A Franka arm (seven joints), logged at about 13 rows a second.
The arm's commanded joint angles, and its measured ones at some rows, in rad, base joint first. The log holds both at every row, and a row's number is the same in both.
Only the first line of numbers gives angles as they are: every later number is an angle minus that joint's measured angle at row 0.
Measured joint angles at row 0:
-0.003, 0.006, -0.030, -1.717, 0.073, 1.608, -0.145
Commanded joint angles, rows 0 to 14:
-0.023, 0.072, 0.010, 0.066, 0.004, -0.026, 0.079
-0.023, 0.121, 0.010, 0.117, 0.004, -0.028, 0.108
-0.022, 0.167, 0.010, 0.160, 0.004, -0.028, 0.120
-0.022, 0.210, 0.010, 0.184, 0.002, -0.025, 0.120
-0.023, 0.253, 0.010, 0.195, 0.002, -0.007, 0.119
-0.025, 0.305, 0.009, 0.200, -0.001, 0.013, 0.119
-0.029, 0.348, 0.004, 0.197, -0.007, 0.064, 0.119
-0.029, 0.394, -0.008, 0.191, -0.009, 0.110, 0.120
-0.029, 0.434, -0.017, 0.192, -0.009, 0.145, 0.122
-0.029, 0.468, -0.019, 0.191, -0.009, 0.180, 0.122
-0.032, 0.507, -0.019, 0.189, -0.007, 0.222, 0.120
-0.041, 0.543, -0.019, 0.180, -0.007, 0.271, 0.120
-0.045, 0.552, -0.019, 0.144, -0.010, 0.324, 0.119
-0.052, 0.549, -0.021, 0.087, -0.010, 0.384, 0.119
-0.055, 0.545, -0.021, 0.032, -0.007, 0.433, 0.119
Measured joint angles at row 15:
-0.036, 0.568, -0.030, 0.121, -0.001, 0.358, 0.106
